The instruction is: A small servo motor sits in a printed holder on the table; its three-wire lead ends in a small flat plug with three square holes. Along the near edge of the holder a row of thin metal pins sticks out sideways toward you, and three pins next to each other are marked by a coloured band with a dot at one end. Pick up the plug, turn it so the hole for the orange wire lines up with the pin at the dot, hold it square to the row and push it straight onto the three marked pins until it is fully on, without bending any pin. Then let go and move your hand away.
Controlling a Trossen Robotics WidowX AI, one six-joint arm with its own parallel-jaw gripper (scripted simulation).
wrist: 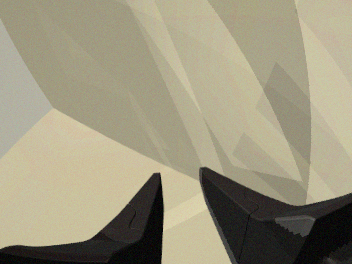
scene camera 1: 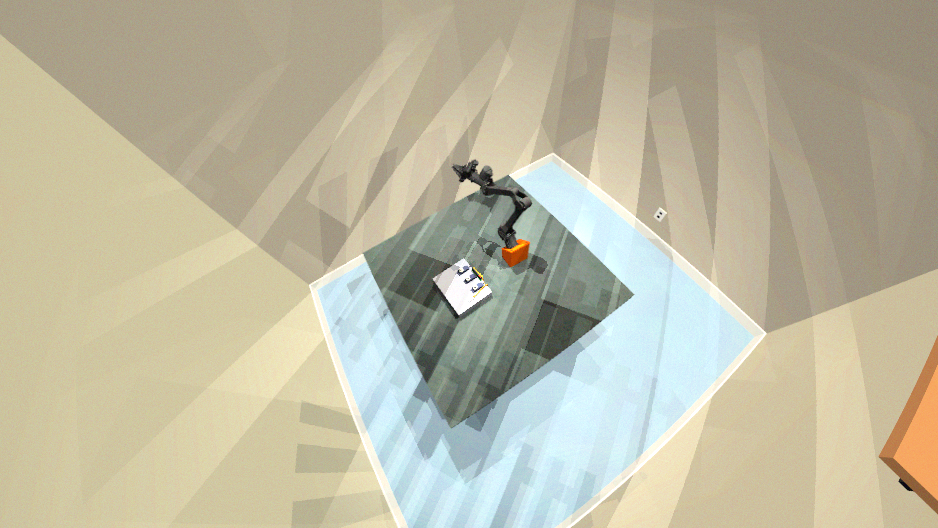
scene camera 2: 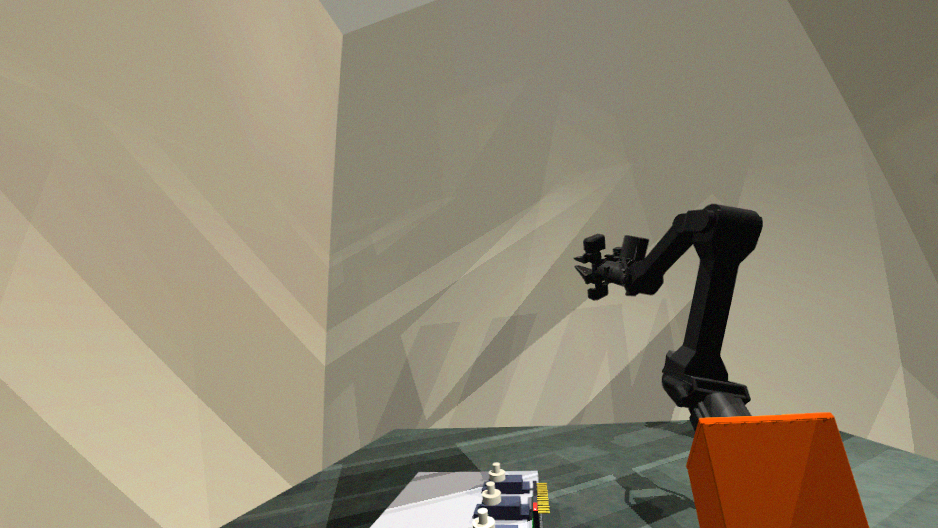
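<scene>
My gripper (scene camera 2: 575,262) is visible, in the wrist view (wrist: 180,176) also.
</scene>
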